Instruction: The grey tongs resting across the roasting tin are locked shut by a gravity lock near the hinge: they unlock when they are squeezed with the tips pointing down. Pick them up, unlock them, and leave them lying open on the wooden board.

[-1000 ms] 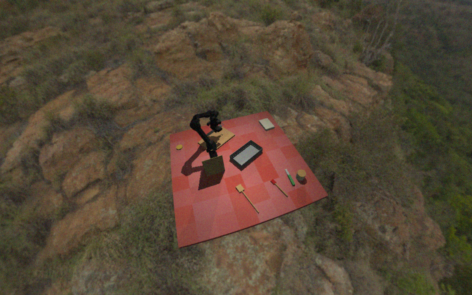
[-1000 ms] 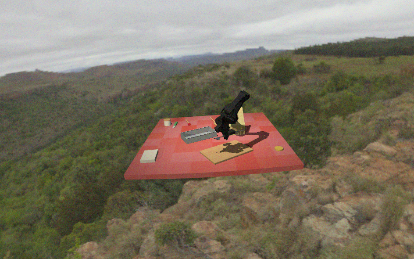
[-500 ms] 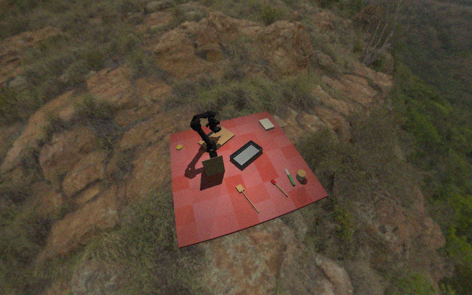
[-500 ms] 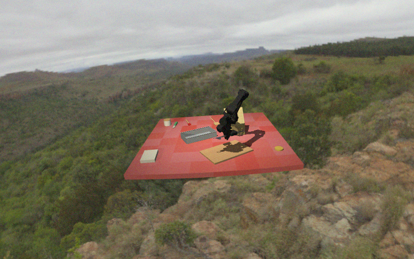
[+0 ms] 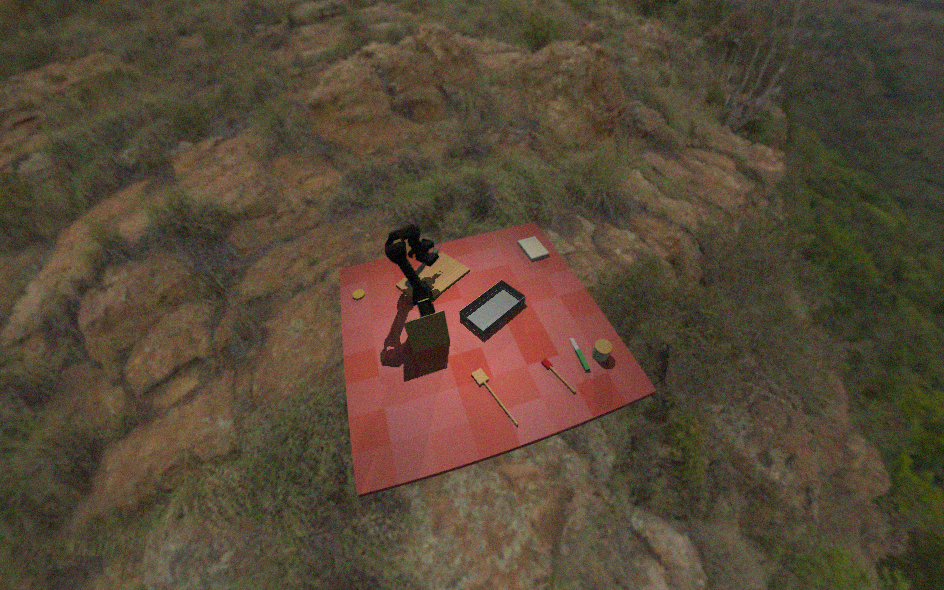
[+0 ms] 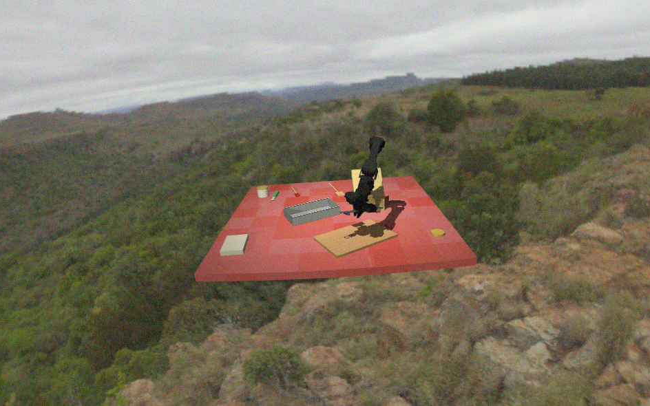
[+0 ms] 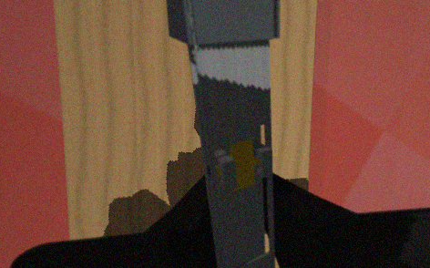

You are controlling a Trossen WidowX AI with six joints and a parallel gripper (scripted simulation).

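My gripper tip is 10 mm short of the yellow lock piece, 20 mm to the right of it and 40 mm below it. From my gripper tip the other things lie so: roasting tin 270 mm ahead, 300 mm to the right, 80 mm below; then wooden board 10 mm ahead, 10 mm to the left, 100 mm below; then tan block 630 mm ahead, 90 mm to the left, 100 mm below.
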